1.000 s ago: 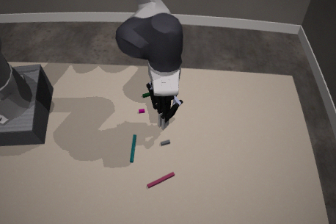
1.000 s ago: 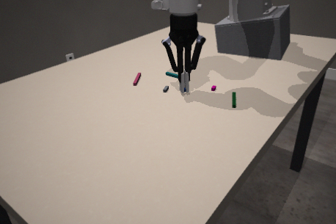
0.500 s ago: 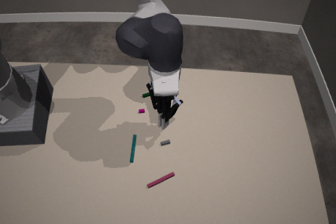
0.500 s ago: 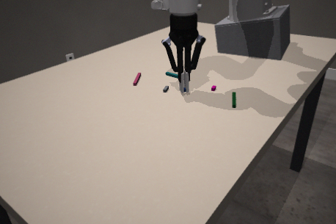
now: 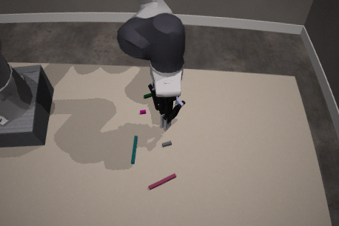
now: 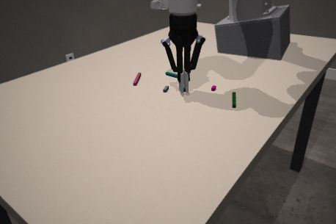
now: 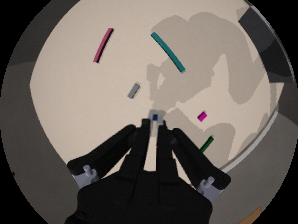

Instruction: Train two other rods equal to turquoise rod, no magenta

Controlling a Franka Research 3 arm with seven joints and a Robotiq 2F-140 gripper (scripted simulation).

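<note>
Right now the blue rod is 3 cm below my hand. From my hand the other things lie so: turquoise rod: 9 cm behind, 10 cm to the right, 4 cm below; magenta rod: 9 cm behind, 5 cm to the left, 4 cm below; grey rod: 1 cm ahead, 6 cm to the right, 4 cm below.
</note>
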